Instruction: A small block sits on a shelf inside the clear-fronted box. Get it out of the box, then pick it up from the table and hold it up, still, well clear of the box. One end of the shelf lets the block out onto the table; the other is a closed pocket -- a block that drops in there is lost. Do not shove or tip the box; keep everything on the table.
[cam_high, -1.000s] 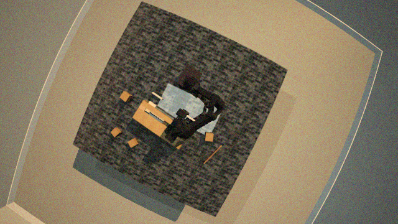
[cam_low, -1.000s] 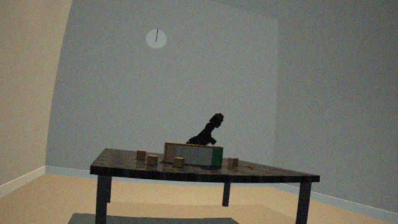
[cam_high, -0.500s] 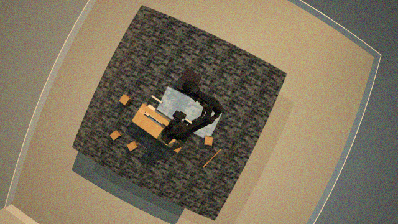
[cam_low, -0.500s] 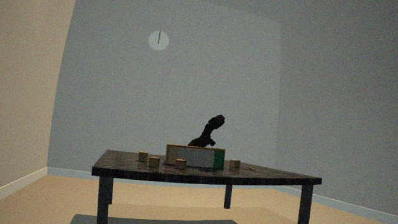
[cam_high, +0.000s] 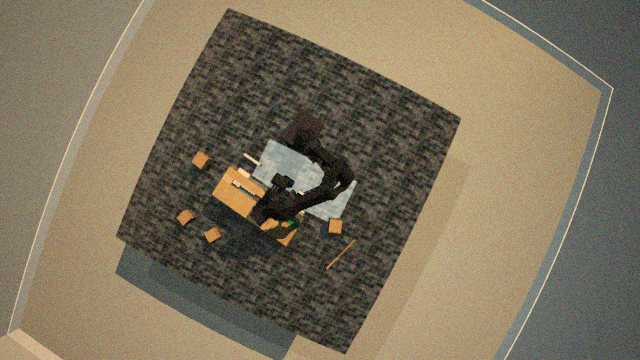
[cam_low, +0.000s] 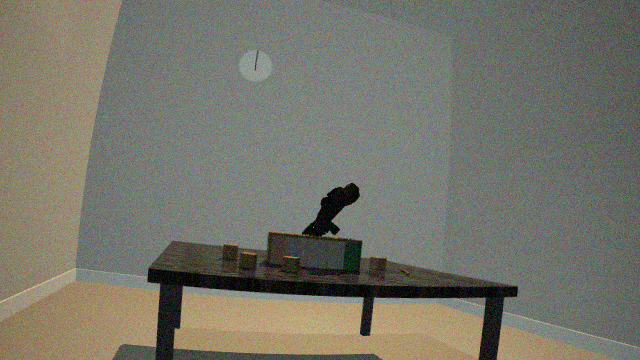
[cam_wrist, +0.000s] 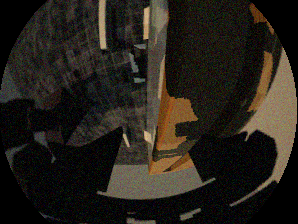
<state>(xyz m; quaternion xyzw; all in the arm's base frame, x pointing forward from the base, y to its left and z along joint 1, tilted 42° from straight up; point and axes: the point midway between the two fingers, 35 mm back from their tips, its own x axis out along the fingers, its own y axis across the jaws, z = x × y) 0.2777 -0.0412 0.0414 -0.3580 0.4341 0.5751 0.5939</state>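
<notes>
Now: the box 30 mm ahead of my gripper tip and 30 mm below it. Round my gripper tip: thin stick: 110 mm ahead, 420 mm to the left, 80 mm below.
</notes>
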